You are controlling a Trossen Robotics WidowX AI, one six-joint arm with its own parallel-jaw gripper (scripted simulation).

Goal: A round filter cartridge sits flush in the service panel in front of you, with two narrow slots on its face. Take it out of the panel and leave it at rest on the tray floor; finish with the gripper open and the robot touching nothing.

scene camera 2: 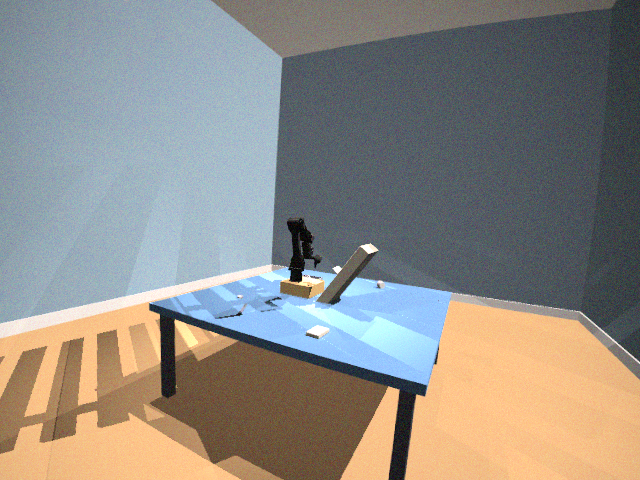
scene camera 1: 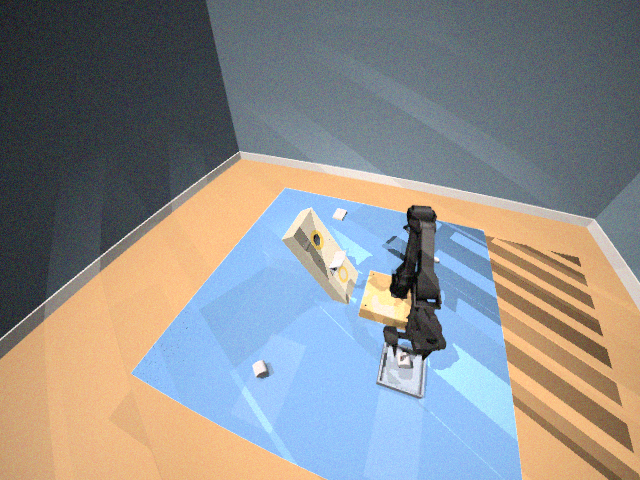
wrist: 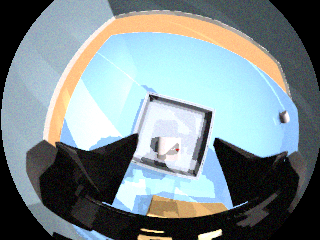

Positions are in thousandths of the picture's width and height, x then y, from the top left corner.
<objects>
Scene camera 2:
beige service panel: 568, 532
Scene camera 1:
my gripper: 638, 747
grey tray: 641, 795
beige service panel: 482, 499
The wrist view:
my gripper: 555, 581
grey tray: 505, 481
</objects>
